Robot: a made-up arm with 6 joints.
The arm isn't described. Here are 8 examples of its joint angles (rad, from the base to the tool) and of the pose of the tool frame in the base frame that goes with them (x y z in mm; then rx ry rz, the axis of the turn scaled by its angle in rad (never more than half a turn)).
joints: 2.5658 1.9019 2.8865 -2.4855 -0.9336 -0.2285
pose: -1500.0 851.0 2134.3 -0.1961 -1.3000 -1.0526
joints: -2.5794 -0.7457 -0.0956 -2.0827 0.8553 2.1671
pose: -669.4 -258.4 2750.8 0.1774 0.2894 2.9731
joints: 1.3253 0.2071 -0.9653 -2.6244 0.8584 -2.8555
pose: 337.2 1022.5 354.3 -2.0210 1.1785 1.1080
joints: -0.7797 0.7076 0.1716 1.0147 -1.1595 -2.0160
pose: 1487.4 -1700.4 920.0 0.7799 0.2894 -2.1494
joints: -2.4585 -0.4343 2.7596 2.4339 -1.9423 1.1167
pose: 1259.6 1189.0 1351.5 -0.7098 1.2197 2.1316
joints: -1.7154 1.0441 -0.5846 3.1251 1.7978 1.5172
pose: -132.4 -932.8 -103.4 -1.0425 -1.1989 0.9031
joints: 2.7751 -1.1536 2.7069 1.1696 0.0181 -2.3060
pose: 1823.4 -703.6 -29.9 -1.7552 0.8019 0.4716
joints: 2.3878 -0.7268 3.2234 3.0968 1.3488 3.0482
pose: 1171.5 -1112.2 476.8 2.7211 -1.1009 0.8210
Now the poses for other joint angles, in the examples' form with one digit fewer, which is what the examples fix.
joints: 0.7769 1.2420 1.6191 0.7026 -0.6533 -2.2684
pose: 1939 1790 1949 1.568 0.402 0.172
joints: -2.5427 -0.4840 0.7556 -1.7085 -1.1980 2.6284
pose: 140 -139 3383 -2.210 0.913 -0.938
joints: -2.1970 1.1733 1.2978 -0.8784 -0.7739 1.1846
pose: -1510 -2280 1606 0.107 0.458 -1.517
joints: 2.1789 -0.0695 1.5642 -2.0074 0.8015 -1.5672
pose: 222 -79 3560 -0.921 -1.208 0.198
